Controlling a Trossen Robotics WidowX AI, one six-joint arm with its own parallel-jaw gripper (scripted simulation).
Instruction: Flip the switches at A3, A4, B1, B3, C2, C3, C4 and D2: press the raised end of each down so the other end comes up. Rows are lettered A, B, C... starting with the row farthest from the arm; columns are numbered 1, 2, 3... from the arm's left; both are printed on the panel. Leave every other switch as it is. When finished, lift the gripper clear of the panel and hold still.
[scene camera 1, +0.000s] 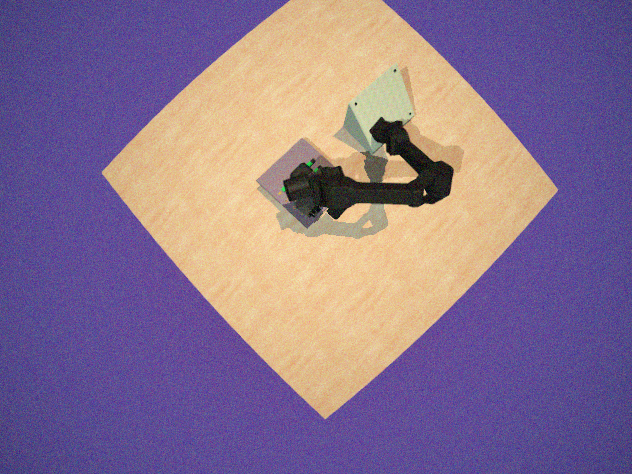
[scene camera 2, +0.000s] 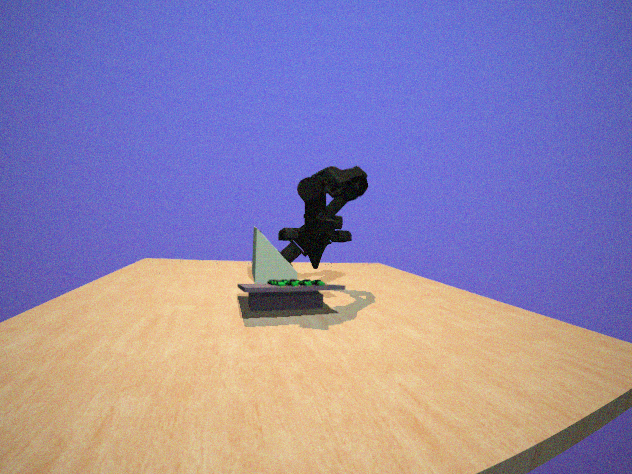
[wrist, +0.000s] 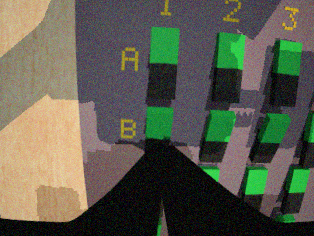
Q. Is the gripper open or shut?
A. Shut.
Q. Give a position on a rocker switch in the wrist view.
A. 273, 129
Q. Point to a rocker switch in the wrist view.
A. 159, 120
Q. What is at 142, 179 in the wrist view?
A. The gripper.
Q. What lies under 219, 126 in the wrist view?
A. A rocker switch.
